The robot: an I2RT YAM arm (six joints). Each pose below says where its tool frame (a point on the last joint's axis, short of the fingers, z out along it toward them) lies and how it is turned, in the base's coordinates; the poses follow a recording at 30 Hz.
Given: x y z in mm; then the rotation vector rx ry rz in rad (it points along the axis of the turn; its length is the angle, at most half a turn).
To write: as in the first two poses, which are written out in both.
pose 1, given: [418.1, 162.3, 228.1, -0.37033, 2.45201, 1.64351]
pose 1, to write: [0.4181, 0.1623, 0.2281, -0.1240, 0.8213, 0.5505, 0.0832]
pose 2, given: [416.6, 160.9, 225.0, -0.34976, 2.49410, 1.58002]
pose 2, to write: [0.4166, 0.1609, 0.2250, -0.1172, 0.8359, 0.5296, 0.0841]
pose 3, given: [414.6, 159.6, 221.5, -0.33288, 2.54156, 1.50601]
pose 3, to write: [0.4146, 0.1596, 0.2215, -0.1116, 0.8519, 0.5048, 0.0842]
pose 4, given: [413.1, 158.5, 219.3, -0.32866, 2.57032, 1.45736]
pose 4, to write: [0.4131, 0.1585, 0.2193, -0.1102, 0.8615, 0.4885, 0.0842]
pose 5, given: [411.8, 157.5, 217.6, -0.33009, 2.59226, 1.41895]
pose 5, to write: [0.4118, 0.1575, 0.2176, -0.1106, 0.8687, 0.4755, 0.0839]
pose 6, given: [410.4, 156.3, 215.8, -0.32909, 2.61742, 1.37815]
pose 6, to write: [0.4104, 0.1563, 0.2158, -0.1102, 0.8764, 0.4615, 0.0825]
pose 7, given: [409.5, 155.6, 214.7, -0.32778, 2.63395, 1.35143]
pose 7, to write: [0.4095, 0.1556, 0.2147, -0.1097, 0.8814, 0.4522, 0.0815]
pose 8, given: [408.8, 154.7, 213.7, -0.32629, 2.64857, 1.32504]
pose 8, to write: [0.4088, 0.1547, 0.2137, -0.1092, 0.8860, 0.4433, 0.0810]
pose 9, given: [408.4, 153.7, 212.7, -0.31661, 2.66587, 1.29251]
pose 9, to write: [0.4084, 0.1537, 0.2127, -0.1059, 0.8918, 0.4324, 0.0809]
